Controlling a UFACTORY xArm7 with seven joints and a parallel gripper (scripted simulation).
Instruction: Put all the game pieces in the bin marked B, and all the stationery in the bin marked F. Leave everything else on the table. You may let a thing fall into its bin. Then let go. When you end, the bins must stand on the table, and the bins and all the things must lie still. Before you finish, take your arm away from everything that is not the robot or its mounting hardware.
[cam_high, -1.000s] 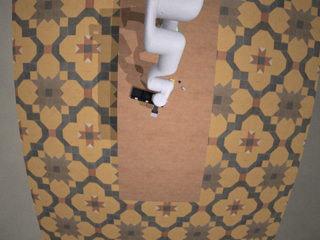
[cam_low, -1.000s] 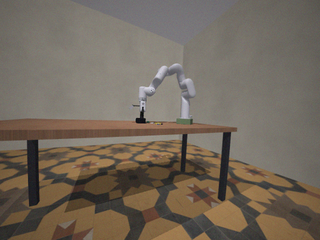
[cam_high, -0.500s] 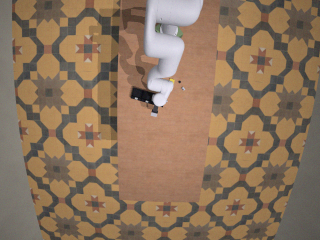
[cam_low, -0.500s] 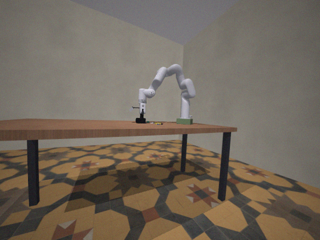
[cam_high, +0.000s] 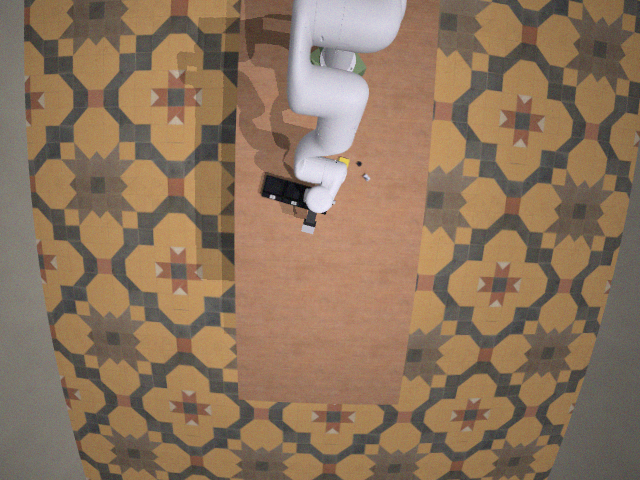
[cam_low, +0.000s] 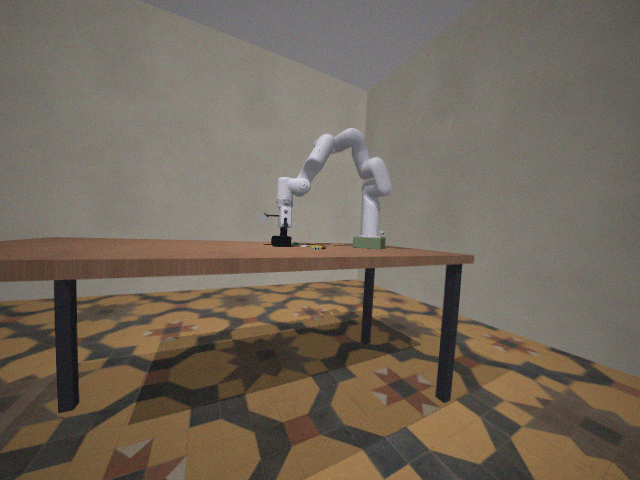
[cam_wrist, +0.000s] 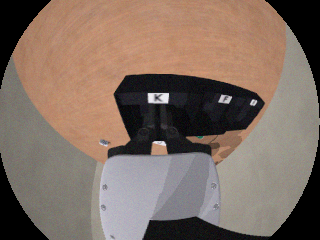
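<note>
My gripper is now 11 cm past the white piece, 3 cm above it and 2 cm to the right of it. The rest, counted from my hand: yellow block (13 cm behind, 9 cm to the left, 3 cm below); green piece (9 cm behind, 7 cm to the right, 3 cm below); black triple bin (8 cm to the right, 1 cm below, 1 cm behind).
</note>
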